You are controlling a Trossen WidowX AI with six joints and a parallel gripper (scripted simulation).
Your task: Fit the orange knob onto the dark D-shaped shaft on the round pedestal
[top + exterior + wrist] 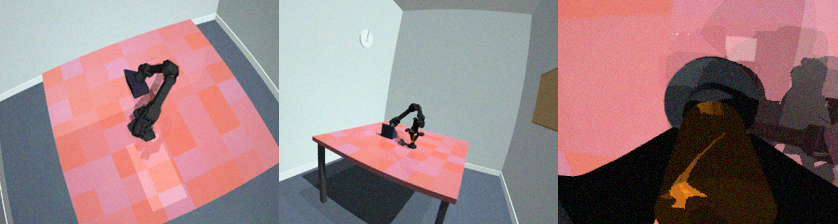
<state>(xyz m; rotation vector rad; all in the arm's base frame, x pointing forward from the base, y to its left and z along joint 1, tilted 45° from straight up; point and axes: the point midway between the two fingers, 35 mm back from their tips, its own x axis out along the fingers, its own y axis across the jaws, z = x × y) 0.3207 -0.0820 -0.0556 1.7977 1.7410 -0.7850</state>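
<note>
The orange knob is 2 cm above my gripper tip. From my gripper tip the other things lie so: round dark pedestal (4 cm below).
</note>
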